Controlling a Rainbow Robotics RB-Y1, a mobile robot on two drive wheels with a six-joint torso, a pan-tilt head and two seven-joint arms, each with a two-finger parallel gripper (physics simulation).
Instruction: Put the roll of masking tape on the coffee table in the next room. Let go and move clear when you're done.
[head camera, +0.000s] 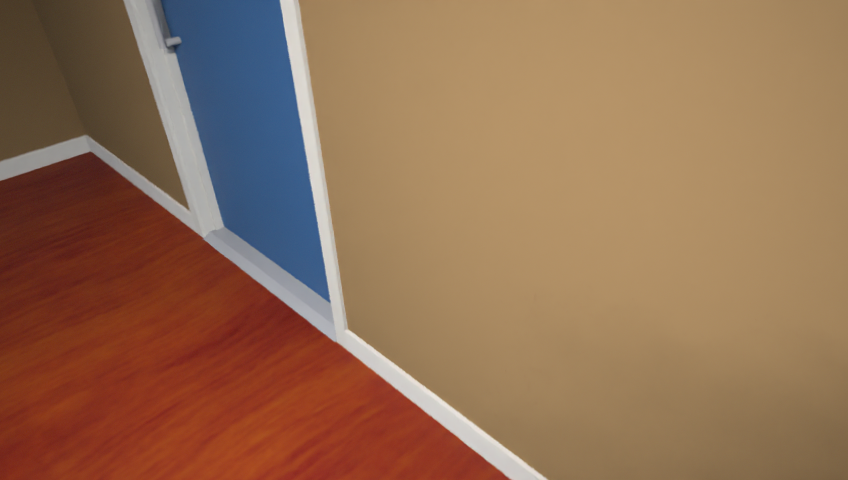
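Places are measured from the robot's base along level axes (x ahead, y left, z up), in millimetres.
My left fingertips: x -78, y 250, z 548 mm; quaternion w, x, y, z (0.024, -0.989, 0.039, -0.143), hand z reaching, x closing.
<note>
Behind a point stands the place of what it marks.
The roll of masking tape does not show in the head camera view. The coffee table does not show either. Neither my left gripper nor my right gripper is in view.
A blue door (255, 142) @(x 1814, y -332, z 572 mm) with a grey handle (172, 41) @(x 2163, y -183, z 845 mm) stands shut in a white frame (318, 178) @(x 1311, y -402, z 658 mm) at the left. A tan wall (595, 208) @(x 528, y -679, z 902 mm) with a white baseboard (434, 405) @(x 908, y -537, z 62 mm) fills the right side. Red-brown wooden floor (178, 356) @(x 1546, y 105, z 2 mm) lies at the lower left, with a room corner behind it.
</note>
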